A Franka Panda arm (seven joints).
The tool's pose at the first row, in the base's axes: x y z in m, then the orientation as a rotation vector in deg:
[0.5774, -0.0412, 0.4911, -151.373, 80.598, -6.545]
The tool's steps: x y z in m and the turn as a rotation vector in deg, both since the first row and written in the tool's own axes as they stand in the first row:
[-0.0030, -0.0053, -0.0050, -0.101, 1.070, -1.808]
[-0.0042, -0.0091, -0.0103, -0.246, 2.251, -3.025]
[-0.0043, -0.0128, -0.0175, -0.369, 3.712, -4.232]
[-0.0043, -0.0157, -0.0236, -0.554, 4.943, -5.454]
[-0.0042, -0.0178, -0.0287, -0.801, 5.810, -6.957]
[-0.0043, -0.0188, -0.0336, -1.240, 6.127, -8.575]
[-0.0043, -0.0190, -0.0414, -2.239, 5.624, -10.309]
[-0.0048, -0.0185, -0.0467, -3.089, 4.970, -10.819]
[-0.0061, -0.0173, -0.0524, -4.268, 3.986, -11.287]
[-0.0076, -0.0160, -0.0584, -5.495, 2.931, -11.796]
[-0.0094, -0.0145, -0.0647, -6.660, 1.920, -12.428]
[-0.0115, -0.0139, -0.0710, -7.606, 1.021, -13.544]
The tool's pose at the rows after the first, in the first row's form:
[0.5794, -0.0363, 0.4969, -153.095, 78.589, -8.113]
[0.5811, -0.0337, 0.5028, -154.435, 77.380, -9.744]
[0.5831, -0.0322, 0.5105, -155.808, 76.228, -11.781]
[0.5847, -0.0312, 0.5170, -157.153, 74.989, -13.478]
[0.5857, -0.0306, 0.5223, -158.618, 73.268, -14.676]
[0.5858, -0.0304, 0.5273, -160.148, 71.293, -15.007]
[0.5849, -0.0310, 0.5351, -161.978, 69.131, -13.847]
[0.5835, -0.0314, 0.5402, -162.837, 68.563, -12.434]
[0.5811, -0.0315, 0.5456, -163.834, 68.076, -10.329]
[0.5783, -0.0315, 0.5513, -164.851, 67.511, -8.083]
[0.5753, -0.0314, 0.5573, -165.880, 66.741, -5.939]
[0.5727, -0.0306, 0.5634, -167.036, 65.214, -4.146]

